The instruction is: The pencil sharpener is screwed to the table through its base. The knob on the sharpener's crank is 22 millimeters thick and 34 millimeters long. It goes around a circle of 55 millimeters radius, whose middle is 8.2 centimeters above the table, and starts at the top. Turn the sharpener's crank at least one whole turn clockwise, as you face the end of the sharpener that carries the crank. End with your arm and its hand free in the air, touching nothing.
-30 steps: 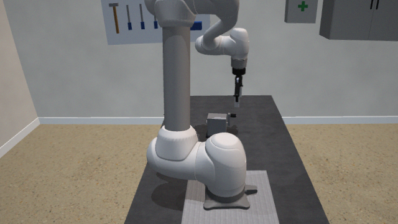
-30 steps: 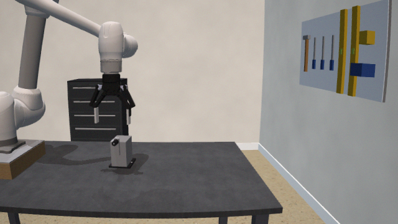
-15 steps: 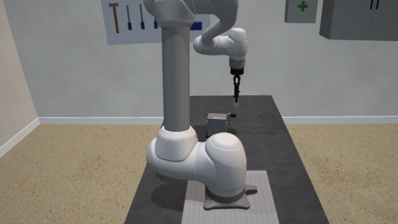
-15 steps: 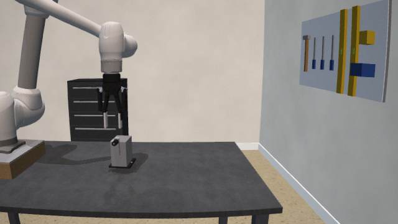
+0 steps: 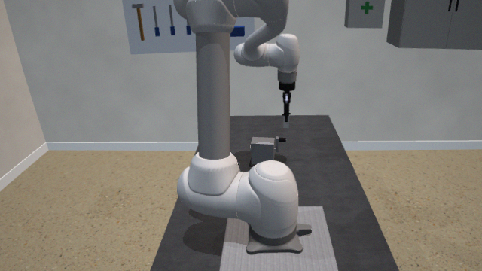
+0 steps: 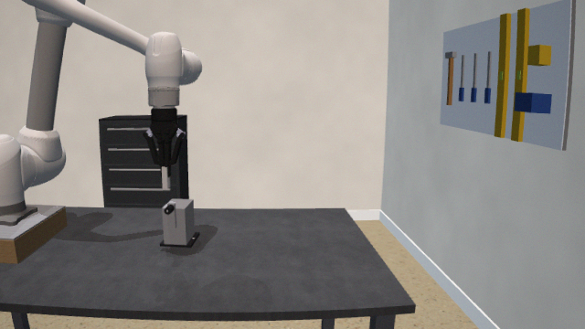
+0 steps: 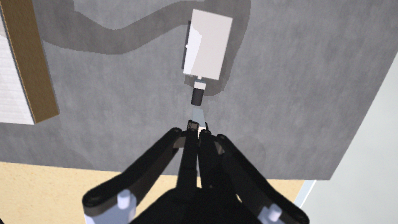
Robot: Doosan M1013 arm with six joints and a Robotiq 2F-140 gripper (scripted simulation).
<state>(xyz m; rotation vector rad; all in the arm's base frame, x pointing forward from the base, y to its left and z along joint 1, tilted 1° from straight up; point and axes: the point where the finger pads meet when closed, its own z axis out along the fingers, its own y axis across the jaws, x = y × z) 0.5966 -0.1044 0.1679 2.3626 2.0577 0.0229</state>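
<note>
Right now my hand is 2 cm to the right of the crank knob and 10 cm above it. The rest, counted from my hand: crank (2 cm to the left, 11 cm below).
</note>
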